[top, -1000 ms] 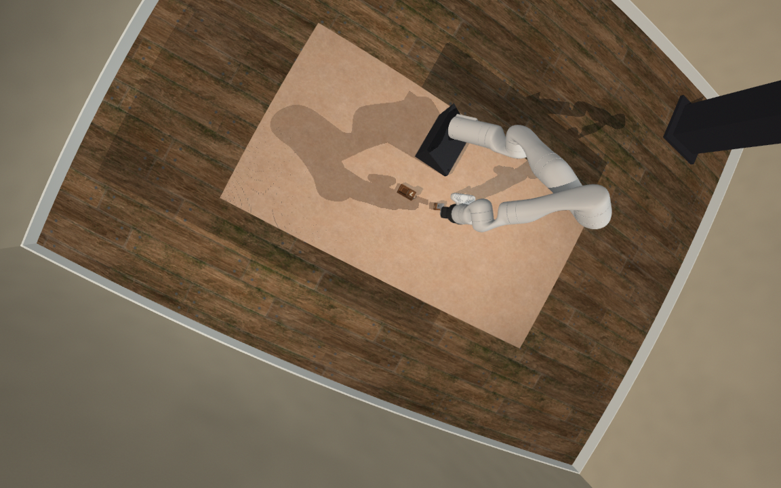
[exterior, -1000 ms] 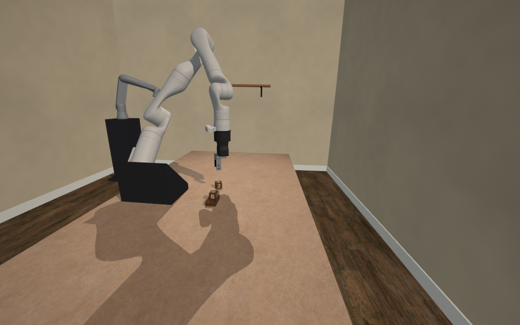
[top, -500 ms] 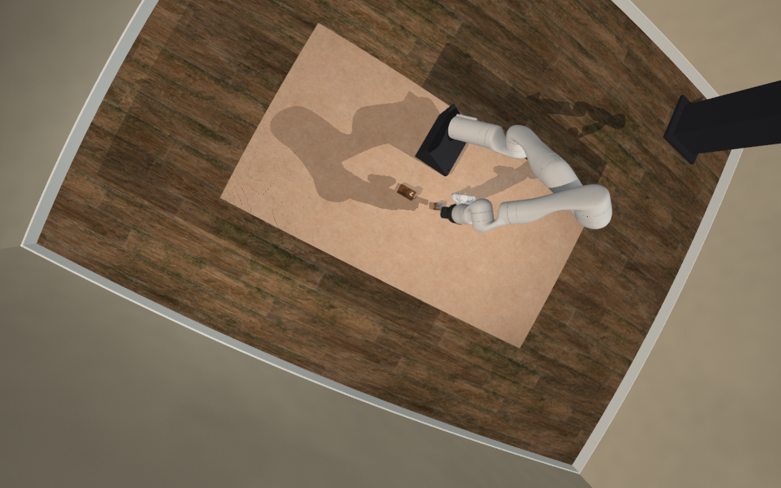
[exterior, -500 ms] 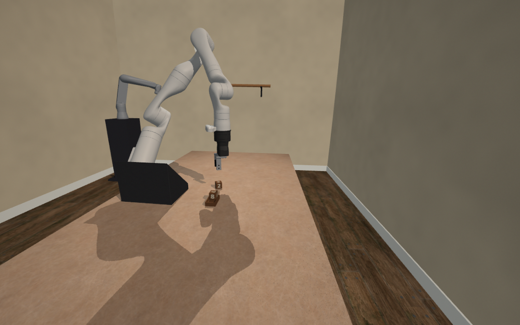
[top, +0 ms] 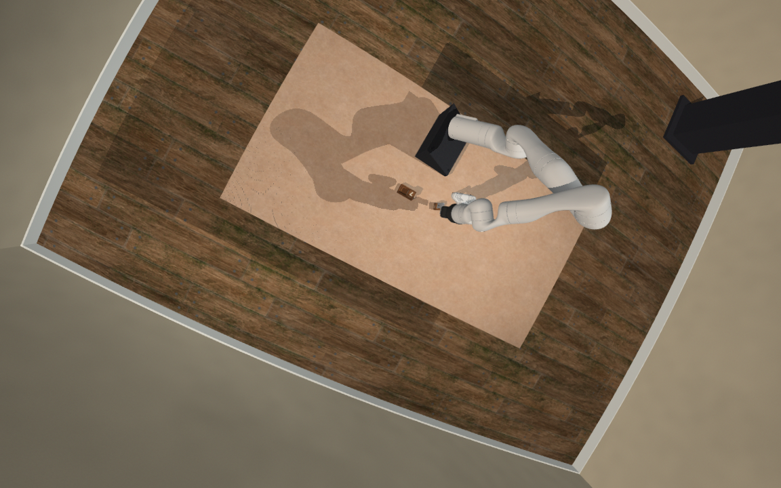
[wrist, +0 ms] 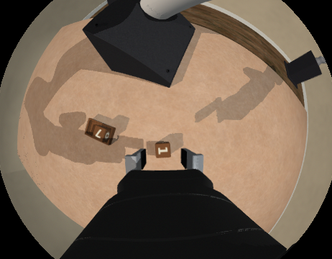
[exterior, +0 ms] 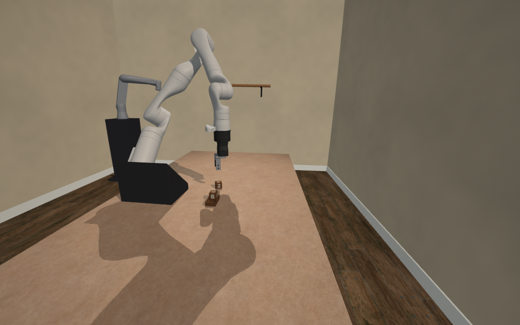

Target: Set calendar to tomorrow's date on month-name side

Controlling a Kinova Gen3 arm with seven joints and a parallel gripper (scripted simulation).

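My gripper is now 100 mm above the brown cube. From my hand the other things lie so: dark wooden tray: 160 mm to the right, 110 mm below, 10 mm ahead.
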